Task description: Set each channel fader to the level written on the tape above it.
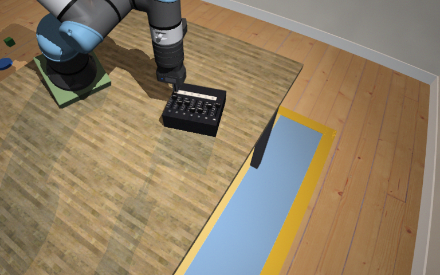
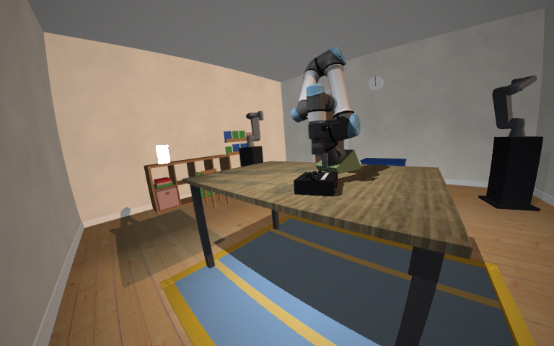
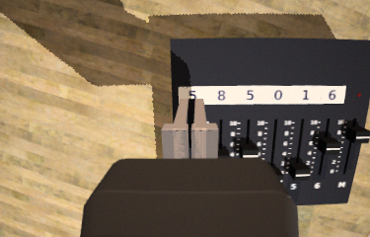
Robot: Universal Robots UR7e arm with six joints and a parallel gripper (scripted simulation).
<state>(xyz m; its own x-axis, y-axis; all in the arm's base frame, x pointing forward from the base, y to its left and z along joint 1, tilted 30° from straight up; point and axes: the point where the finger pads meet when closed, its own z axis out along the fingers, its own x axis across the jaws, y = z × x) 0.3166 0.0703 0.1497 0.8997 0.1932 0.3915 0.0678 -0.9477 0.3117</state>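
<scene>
Right now the channel 5 fader cap is 90 mm ahead of my hand, 50 mm to the right of it and 30 mm below it. Round my hand: channel 6 fader cap: 110 mm ahead, 20 mm to the right, 30 mm below; master fader cap: 140 mm ahead, 10 mm to the right, 30 mm below.
</scene>
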